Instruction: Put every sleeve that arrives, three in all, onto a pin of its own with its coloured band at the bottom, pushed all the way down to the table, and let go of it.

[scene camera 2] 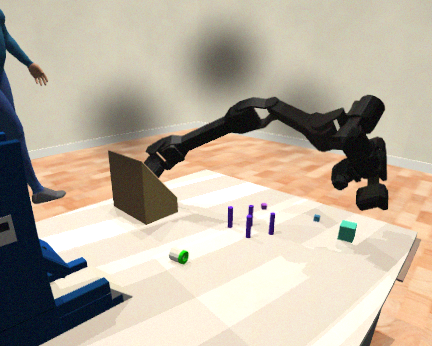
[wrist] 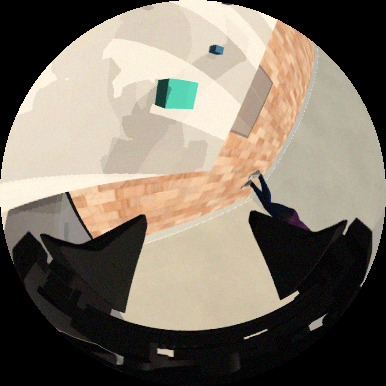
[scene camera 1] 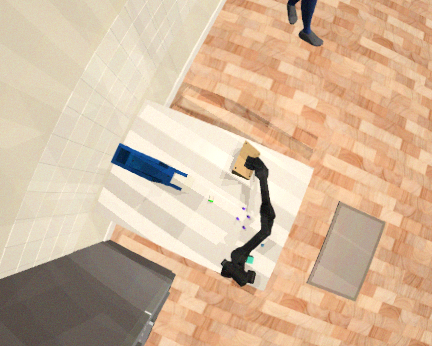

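One sleeve [scene camera 1: 211,199] [scene camera 2: 175,255], whitish with a bright green band at one end, lies on its side on the table between the blue chute and the pins. Several thin purple pins stand upright and bare in a cluster: one pin [scene camera 1: 243,208], another pin [scene camera 1: 237,218], and in the second scene view a left pin [scene camera 2: 230,217] and a right pin [scene camera 2: 272,224]. My gripper [scene camera 2: 356,188] [wrist: 198,218] is open and empty, raised high near the table's edge by the teal cube, away from sleeve and pins. The sleeve does not show in the wrist view.
A blue chute [scene camera 1: 145,167] [scene camera 2: 25,240] stands at the table's far side from the arm. A tan wedge-shaped box [scene camera 1: 241,165] [scene camera 2: 127,192] is by the arm's other end. A teal cube [scene camera 1: 250,260] [scene camera 2: 347,231] [wrist: 181,94], small blue cube [scene camera 2: 317,218] [wrist: 216,49] and small purple block [scene camera 2: 264,206] lie on the table.
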